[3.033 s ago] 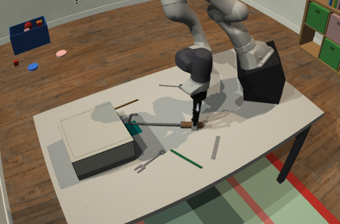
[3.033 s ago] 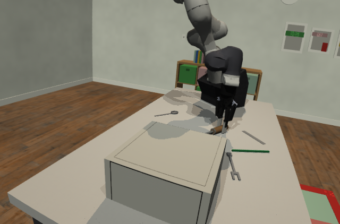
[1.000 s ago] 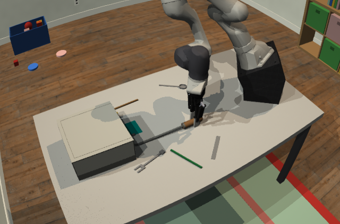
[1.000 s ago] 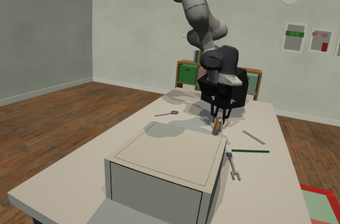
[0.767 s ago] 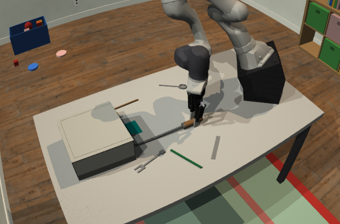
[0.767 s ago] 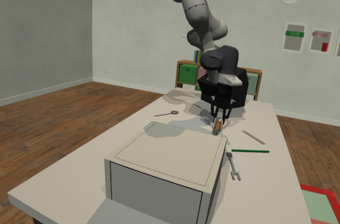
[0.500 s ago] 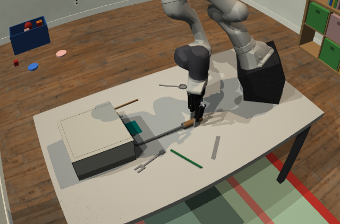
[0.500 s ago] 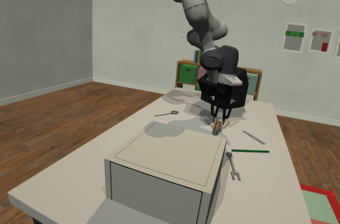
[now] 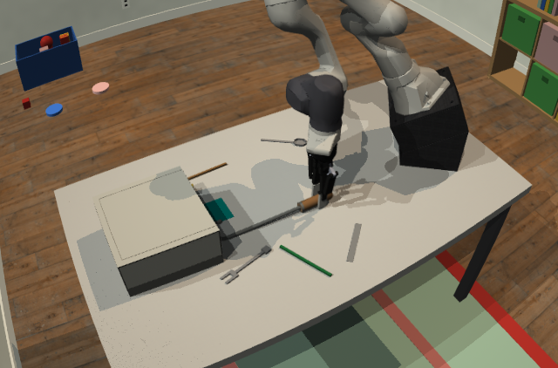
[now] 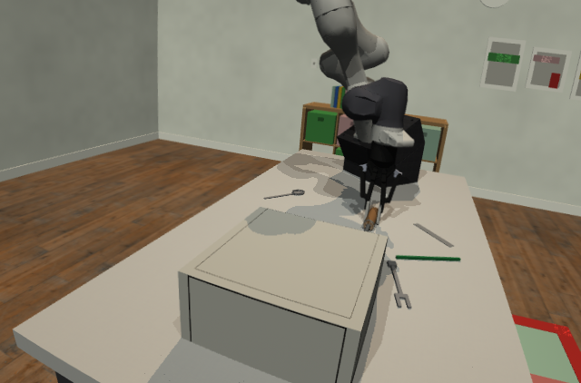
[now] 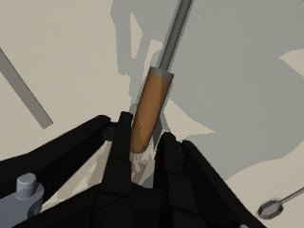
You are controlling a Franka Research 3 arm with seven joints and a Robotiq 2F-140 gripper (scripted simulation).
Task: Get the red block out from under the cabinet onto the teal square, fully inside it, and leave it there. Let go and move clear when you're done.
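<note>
The teal square is 280 mm ahead of my hand, 140 mm to the right of it and 40 mm below it. Also, from my hand: grey strip 10 mm ahead, 190 mm to the left, 40 mm below; tool with grey shaft 140 mm ahead, 50 mm to the right, 20 mm below; green stick 170 mm ahead, 160 mm to the left, 30 mm below.
</note>
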